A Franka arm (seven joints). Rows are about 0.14 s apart.
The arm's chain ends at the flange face. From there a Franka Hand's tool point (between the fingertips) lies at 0.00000 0.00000 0.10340 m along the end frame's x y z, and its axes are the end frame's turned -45 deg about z.
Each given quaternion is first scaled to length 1.
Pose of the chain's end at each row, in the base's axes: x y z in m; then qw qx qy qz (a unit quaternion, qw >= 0):
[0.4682 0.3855 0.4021 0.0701 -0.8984 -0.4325 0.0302]
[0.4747 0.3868 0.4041 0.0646 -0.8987 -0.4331 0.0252]
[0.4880 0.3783 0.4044 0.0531 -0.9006 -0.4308 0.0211]
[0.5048 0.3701 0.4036 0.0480 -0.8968 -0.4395 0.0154]
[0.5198 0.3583 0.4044 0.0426 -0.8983 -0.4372 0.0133]
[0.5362 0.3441 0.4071 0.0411 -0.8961 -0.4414 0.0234]
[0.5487 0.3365 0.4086 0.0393 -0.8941 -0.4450 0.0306]
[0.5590 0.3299 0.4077 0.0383 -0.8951 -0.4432 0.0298]
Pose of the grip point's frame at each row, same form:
[0.4563 0.3958 0.2999 0.0763 -0.6645 -0.7434 0.0011]
[0.4642 0.3965 0.3017 0.0693 -0.6645 -0.7440 -0.0014]
[0.4793 0.3863 0.3017 0.0571 -0.6672 -0.7427 -0.0008]
[0.4976 0.3776 0.3007 0.0502 -0.6604 -0.7493 -0.0041]
[0.5135 0.3650 0.3014 0.0444 -0.6626 -0.7477 -0.0040]
[0.5281 0.3496 0.3042 0.0469 -0.6590 -0.7507 0.0059]
[0.5394 0.3410 0.3057 0.0480 -0.6558 -0.7533 0.0132]
[0.5500 0.3343 0.3048 0.0468 -0.6574 -0.7520 0.0129]

